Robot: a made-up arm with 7 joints. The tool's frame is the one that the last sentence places.
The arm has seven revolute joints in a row. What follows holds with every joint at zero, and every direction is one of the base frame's.
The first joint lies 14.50 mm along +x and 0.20 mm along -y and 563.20 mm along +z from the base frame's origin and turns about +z.
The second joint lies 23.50 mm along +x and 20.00 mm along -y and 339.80 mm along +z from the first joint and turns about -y.
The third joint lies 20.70 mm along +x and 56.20 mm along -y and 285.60 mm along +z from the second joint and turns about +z.
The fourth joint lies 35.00 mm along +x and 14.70 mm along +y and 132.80 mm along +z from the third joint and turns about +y.
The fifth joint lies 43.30 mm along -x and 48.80 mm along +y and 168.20 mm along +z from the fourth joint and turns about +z.
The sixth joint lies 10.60 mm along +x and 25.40 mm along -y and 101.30 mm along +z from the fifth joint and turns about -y.
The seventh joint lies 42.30 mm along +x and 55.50 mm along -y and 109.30 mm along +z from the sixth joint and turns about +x.
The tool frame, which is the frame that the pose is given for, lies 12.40 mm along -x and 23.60 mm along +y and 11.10 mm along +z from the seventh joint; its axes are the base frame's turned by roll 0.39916, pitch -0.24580 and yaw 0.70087 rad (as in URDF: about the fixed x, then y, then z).
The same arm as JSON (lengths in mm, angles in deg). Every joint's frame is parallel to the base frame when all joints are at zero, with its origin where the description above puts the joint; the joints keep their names.
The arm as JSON. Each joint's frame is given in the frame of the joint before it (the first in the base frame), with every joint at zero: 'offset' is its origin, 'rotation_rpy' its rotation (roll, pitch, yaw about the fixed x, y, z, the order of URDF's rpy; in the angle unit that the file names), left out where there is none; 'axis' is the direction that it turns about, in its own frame. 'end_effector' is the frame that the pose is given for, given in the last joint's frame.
{"length_unit": "mm", "angle_unit": "deg", "chain": [
  {"id": "joint 1", "offset": [14.5, -0.2, 563.2], "axis": [0.0, 0.0, 1.0]},
  {"id": "joint 2", "offset": [23.5, -20.0, 339.8], "axis": [0.0, -1.0, 0.0]},
  {"id": "joint 3", "offset": [20.7, -56.2, 285.6], "axis": [0.0, 0.0, 1.0]},
  {"id": "joint 4", "offset": [35.0, 14.7, 132.8], "axis": [0.0, 1.0, 0.0]},
  {"id": "joint 5", "offset": [-43.3, 48.8, 168.2], "axis": [0.0, 0.0, 1.0]},
  {"id": "joint 6", "offset": [10.6, -25.4, 101.3], "axis": [0.0, -1.0, 0.0]},
  {"id": "joint 7", "offset": [42.3, -55.5, 109.3], "axis": [1.0, 0.0, 0.0]}
], "end_effector": {"offset": [-12.4, 23.6, 11.1], "rotation_rpy": [22.87, -14.08, 40.16]}}

